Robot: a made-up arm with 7 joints. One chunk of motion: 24 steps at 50 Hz.
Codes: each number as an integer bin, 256 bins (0 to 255) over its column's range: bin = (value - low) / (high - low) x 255, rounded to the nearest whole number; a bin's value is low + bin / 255 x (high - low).
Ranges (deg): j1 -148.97..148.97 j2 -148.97..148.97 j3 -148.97..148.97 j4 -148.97..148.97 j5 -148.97..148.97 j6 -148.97..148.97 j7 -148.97..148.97
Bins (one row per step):
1: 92 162 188 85 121 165 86
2: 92 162 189 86 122 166 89
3: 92 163 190 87 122 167 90
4: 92 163 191 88 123 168 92
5: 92 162 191 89 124 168 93
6: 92 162 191 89 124 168 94
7: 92 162 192 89 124 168 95
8: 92 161 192 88 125 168 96
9: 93 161 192 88 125 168 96
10: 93 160 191 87 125 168 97
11: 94 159 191 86 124 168 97
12: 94 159 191 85 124 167 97
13: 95 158 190 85 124 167 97
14: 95 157 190 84 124 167 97
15: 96 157 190 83 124 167 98
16: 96 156 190 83 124 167 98
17: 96 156 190 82 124 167 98
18: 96 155 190 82 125 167 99
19: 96 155 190 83 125 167 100
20: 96 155 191 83 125 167 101
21: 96 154 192 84 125 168 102
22: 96 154 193 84 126 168 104
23: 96 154 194 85 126 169 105
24: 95 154 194 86 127 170 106
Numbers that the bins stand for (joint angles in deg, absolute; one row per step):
1: -41.48 40.31 70.69 -49.66 -7.59 43.81 -48.49
2: -41.48 40.31 71.86 -48.49 -6.43 44.98 -44.98
3: -41.48 41.48 73.02 -47.32 -6.43 46.15 -43.81
4: -41.48 41.48 74.19 -46.15 -5.26 47.32 -41.48
5: -41.48 40.31 74.19 -44.98 -4.09 47.32 -40.31
6: -41.48 40.31 74.19 -44.98 -4.09 47.32 -39.14
7: -41.48 40.31 75.36 -44.98 -4.09 47.32 -37.97
8: -41.48 39.14 75.36 -46.15 -2.92 47.32 -36.80
9: -40.31 39.14 75.36 -46.15 -2.92 47.32 -36.80
10: -40.31 37.97 74.19 -47.32 -2.92 47.32 -35.64
11: -39.14 36.80 74.19 -48.49 -4.09 47.32 -35.64
12: -39.14 36.80 74.19 -49.66 -4.09 46.15 -35.64
13: -37.97 35.64 73.02 -49.66 -4.09 46.15 -35.64
14: -37.97 34.47 73.02 -50.83 -4.09 46.15 -35.64
15: -36.80 34.47 73.02 -51.99 -4.09 46.15 -34.47
16: -36.80 33.30 73.02 -51.99 -4.09 46.15 -34.47
17: -36.80 33.30 73.02 -53.16 -4.09 46.15 -34.47
18: -36.80 32.13 73.02 -53.16 -2.92 46.15 -33.30
19: -36.80 32.13 73.02 -51.99 -2.92 46.15 -32.13
20: -36.80 32.13 74.19 -51.99 -2.92 46.15 -30.96
21: -36.80 30.96 75.36 -50.83 -2.92 47.32 -29.79
22: -36.80 30.96 76.53 -50.83 -1.75 47.32 -27.46
23: -36.80 30.96 77.70 -49.66 -1.75 48.49 -26.29
24: -37.97 30.96 77.70 -48.49 -0.58 49.66 -25.12

